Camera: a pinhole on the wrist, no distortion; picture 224 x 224 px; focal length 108.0 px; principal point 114.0 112.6 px. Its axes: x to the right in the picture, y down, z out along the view. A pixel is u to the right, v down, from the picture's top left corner.
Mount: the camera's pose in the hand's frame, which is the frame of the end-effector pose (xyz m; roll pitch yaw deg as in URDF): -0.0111 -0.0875 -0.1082 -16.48 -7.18 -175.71
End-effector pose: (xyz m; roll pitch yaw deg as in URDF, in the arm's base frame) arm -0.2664 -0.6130 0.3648 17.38 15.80 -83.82
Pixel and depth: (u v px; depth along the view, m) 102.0 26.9 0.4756
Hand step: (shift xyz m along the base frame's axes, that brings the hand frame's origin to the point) 0.0321 -0.2160 0.4245
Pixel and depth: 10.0 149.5 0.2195
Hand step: -0.1855 -0.2415 -0.0729
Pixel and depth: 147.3 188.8 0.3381
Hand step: -0.4478 0.0001 0.0424
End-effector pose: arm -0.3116 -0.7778 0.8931 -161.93 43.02 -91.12
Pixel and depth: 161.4 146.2 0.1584
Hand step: 0.1863 0.0226 0.0537
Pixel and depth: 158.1 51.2 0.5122
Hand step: 0.1255 0.4357 -0.2400
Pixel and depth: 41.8 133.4 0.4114
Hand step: 0.3106 -0.1486 -0.3190
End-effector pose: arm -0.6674 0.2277 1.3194 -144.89 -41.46 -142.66
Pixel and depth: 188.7 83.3 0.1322
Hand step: 0.1238 -0.0327 -0.0383
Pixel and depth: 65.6 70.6 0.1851
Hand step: -0.0123 -0.1305 0.0420
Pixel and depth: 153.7 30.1 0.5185
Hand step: -0.0672 -0.2877 -0.4711
